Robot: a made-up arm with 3 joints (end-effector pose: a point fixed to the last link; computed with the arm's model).
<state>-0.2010 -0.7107 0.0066</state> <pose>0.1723 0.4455 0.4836 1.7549 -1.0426 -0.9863</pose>
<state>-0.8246 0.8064 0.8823</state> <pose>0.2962 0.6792 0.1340 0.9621 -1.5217 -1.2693</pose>
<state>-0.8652 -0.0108 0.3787</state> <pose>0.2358 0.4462 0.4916 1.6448 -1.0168 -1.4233</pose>
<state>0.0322 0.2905 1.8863</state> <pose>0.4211 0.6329 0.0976 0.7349 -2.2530 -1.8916</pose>
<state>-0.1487 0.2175 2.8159</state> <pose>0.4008 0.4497 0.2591 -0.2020 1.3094 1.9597</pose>
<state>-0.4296 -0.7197 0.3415</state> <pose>0.2153 0.3259 0.5802 1.8847 -0.9398 -1.5628</pose>
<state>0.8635 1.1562 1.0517</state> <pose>0.3051 0.0081 -0.4552 -0.3488 -1.9131 0.5513</pose>
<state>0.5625 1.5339 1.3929</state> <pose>0.3316 -0.0107 -0.4387 -0.1964 -2.1646 0.5535</pose>
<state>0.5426 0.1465 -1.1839</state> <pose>0.1239 0.4184 -0.0971 0.0863 -0.2119 0.6433</pose>
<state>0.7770 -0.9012 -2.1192</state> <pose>0.1959 0.3721 0.2200 0.4895 0.0577 1.2905</pose>
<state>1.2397 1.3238 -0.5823</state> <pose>0.0922 -0.1535 -0.1482 -1.5456 -0.1083 0.7384</pose>
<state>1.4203 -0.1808 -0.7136</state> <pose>0.1239 0.3196 -0.3069 -0.3286 -0.4969 0.5797</pose>
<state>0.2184 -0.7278 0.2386</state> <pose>0.2010 0.6101 0.3642 1.4270 -1.2247 -0.9637</pose>
